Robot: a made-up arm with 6 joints.
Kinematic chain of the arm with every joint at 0, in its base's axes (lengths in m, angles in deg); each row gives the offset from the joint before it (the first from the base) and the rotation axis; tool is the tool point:
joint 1: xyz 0 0 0.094 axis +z
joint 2: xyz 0 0.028 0 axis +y
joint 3: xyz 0 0 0.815 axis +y
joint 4: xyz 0 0 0.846 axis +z
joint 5: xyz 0 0 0 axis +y
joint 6: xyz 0 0 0.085 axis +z
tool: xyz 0 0 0
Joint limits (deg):
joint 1: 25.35..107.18
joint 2: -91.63..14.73
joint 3: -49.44..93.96
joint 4: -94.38..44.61
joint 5: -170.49..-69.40
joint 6: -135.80..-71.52
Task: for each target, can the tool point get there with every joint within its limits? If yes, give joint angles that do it. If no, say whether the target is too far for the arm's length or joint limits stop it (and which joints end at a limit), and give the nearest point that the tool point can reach.
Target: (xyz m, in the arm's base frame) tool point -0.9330 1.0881 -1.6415
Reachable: no: too far | nearest point -1.2159 -0.4804 -0.6328 | short by 1.886 m
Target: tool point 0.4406 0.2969 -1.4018
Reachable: no: joint limits stop it (at a limit: joint 1, joint 2, joint 3) | nearest point 0.3742 -1.2189 -0.6260 | short by 1.704 m
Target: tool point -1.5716 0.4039 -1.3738
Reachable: no: too far | nearest point -1.2477 -0.4835 -0.6352 | short by 1.199 m
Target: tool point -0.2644 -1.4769 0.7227
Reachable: yes | joints 82.88 -62.31 -5.66 -40.72 -112.36 -94.48
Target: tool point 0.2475 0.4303 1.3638
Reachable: yes | joints 51.73 -9.01 62.74 -78.79 -148.00 -95.41
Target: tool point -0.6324 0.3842 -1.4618
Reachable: no: joint limits stop it (at a limit: joint 1, joint 2, joint 3) | nearest point -1.1927 -0.4948 -0.6399 | short by 1.327 m
